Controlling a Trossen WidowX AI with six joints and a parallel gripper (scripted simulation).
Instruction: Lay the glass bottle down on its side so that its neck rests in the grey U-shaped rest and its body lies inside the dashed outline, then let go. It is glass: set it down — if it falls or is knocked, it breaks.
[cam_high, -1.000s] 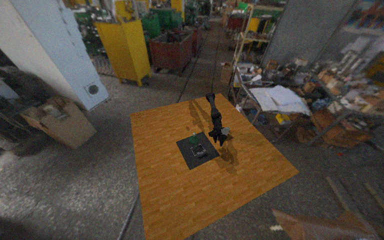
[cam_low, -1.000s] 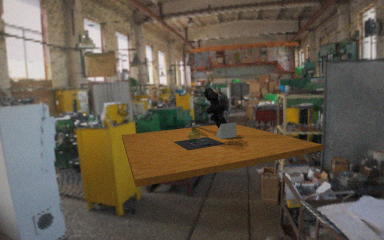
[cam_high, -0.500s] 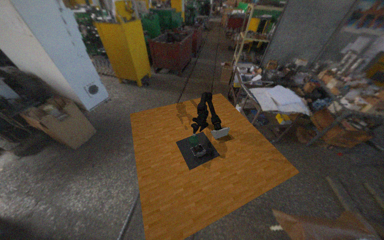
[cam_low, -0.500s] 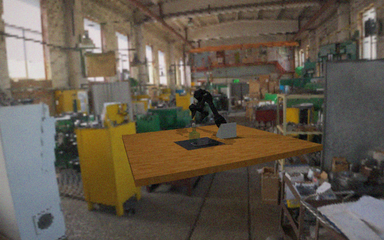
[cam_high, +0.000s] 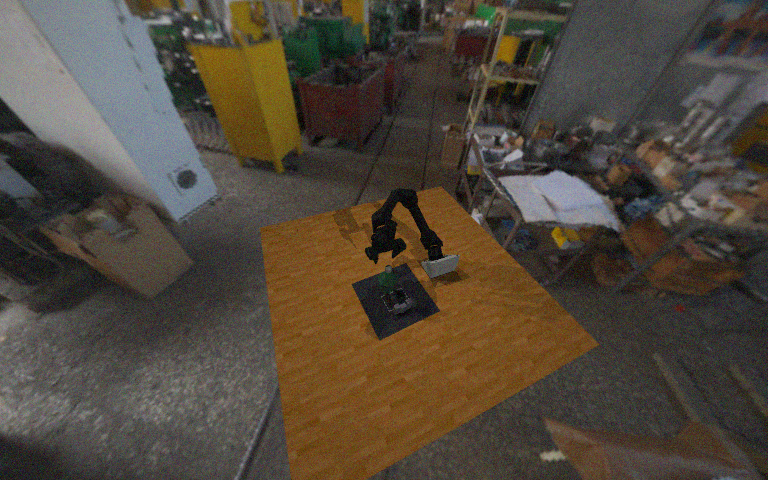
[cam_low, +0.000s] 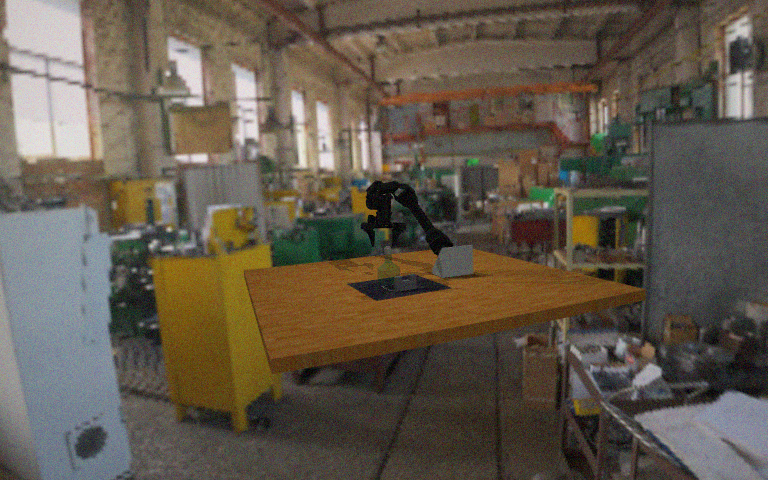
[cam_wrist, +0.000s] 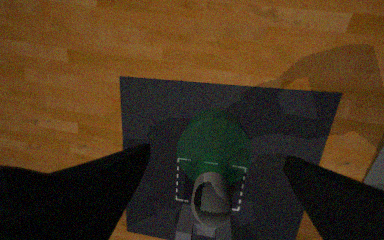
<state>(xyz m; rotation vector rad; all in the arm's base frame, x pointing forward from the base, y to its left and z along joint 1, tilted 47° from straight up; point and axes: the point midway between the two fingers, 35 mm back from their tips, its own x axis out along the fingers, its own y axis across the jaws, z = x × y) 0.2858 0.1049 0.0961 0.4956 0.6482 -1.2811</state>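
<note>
The green glass bottle is 60 mm below my gripper tip, 40 mm to the left of it and 10 mm behind it. Also, from my gripper tip: dark mat (150 mm below, 120 mm to the left, 20 mm behind).
</note>
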